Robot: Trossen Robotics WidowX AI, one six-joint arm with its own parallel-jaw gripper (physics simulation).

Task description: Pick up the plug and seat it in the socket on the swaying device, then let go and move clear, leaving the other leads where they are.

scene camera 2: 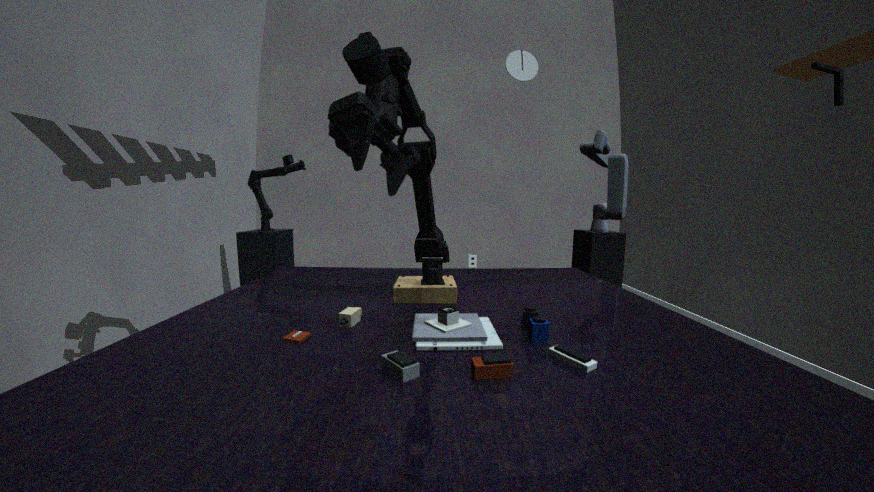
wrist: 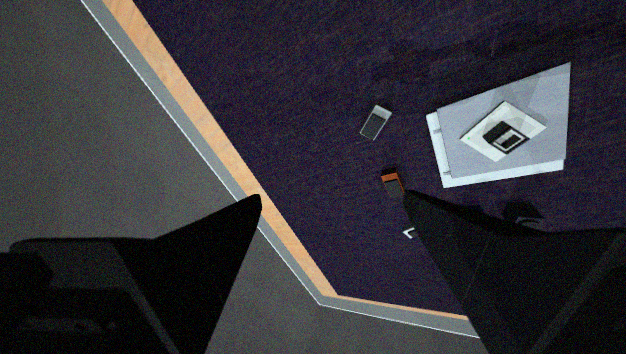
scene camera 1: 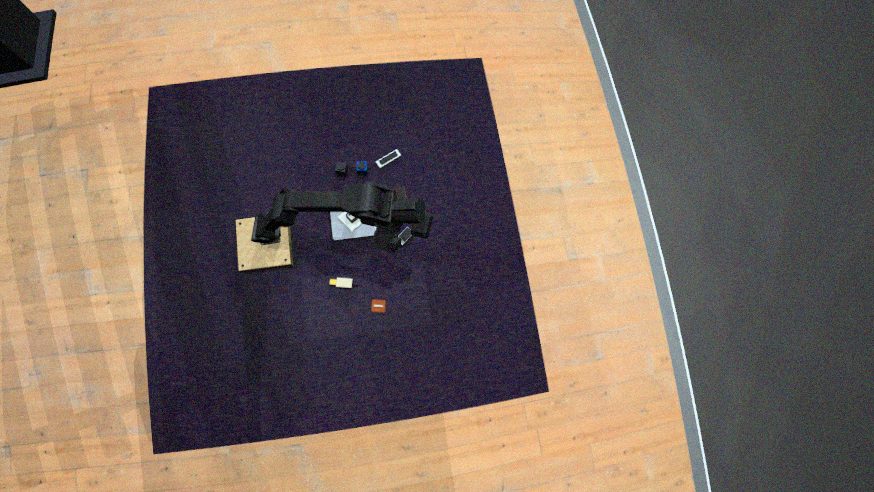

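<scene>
A cream block with a yellow end (scene camera 1: 343, 282) (scene camera 2: 349, 317), which looks like the plug, lies on the dark mat. The device is a small white plate (scene camera 2: 434, 323) (wrist: 475, 138) on a grey slab (scene camera 2: 422, 333) (wrist: 550, 95), turned at an angle to it. A dark, pale-rimmed socket block (scene camera 2: 448, 316) (wrist: 510, 140) stands on the plate. My gripper (scene camera 1: 406, 234) (scene camera 2: 374, 181) (wrist: 331, 198) is open and empty, high above the mat beyond the device. The cream block does not show in the wrist view.
A grey connector (scene camera 1: 404, 235) (scene camera 2: 401, 366) (wrist: 375, 123), an orange connector (scene camera 2: 492, 367) (wrist: 393, 182), a white strip (scene camera 1: 388, 158) (scene camera 2: 573, 358), a blue block (scene camera 1: 362, 166) (scene camera 2: 539, 331) and a black block (scene camera 1: 341, 169) lie around the device. An orange tile (scene camera 1: 378, 306) (scene camera 2: 297, 336) lies near the cream block.
</scene>
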